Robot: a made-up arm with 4 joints.
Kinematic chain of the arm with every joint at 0, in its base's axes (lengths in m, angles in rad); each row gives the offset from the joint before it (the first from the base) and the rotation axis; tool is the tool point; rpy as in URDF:
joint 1: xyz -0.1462 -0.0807 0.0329 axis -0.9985 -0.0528 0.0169
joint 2: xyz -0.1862 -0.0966 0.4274 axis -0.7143 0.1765 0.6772
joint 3: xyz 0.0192 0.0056 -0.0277 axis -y
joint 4: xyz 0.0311 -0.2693 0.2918 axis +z
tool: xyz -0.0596 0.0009 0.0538 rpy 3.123 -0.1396 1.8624
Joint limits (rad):
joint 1: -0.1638..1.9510
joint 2: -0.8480..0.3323
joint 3: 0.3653..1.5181
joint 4: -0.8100..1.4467
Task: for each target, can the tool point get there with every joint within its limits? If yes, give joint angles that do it. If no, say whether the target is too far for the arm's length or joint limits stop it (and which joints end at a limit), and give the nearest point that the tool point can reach.
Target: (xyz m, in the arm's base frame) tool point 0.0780 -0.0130 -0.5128
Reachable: no: joint limits stop it (at a limit: joint 1, joint 2, joint 3, joint 4) | nearest point -0.7235 0.1645 -0.0397 | short by 0.948 m
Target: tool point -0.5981 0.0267 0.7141
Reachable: yes | joints 0.6463 -0.1210 0.7169 -0.6173
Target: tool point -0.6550 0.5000 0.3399
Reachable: yes | joints 1.6428 -0.3786 0.5432 0.1381
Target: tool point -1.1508 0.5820 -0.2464
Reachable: no: too far | nearest point -0.7441 0.3622 0.0274 | short by 0.537 m
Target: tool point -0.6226 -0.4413 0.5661
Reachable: yes | joints 0.0018 0.1047 1.1758 -0.2076
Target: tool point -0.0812 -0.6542 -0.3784
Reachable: no: joint limits stop it (at a limit: joint 1, joint 3) | nearest point -0.6695 -0.5027 0.3500 | short by 0.948 m
